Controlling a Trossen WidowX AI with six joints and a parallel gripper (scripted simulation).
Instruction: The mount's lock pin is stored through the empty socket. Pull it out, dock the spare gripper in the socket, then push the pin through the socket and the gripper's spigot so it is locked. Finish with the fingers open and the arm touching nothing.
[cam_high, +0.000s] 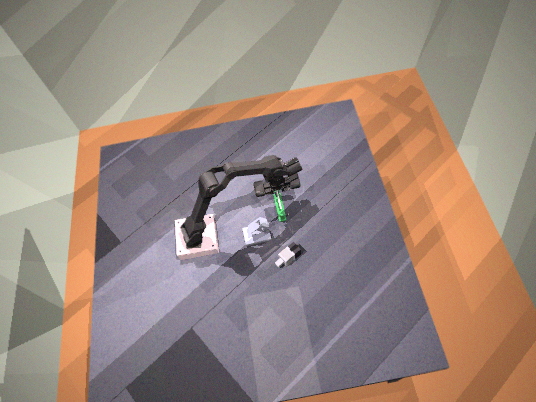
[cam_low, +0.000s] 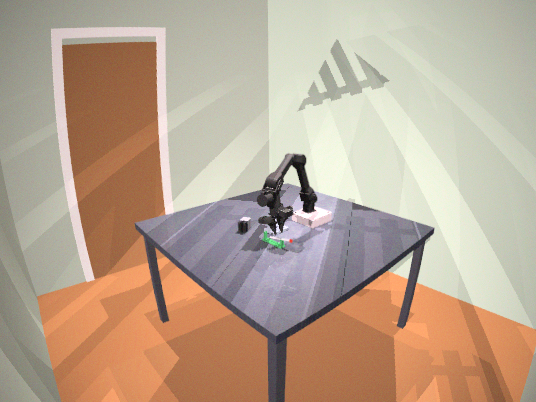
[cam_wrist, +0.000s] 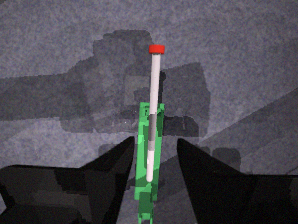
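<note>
Right now the green bracket is 4 cm to the right of my gripper tip and 4 cm below it. Round my gripper tip: spare gripper: 28 cm to the right, 4 cm below, 2 cm ahead; grey mount: 16 cm to the right, 9 cm behind, 2 cm below.
</note>
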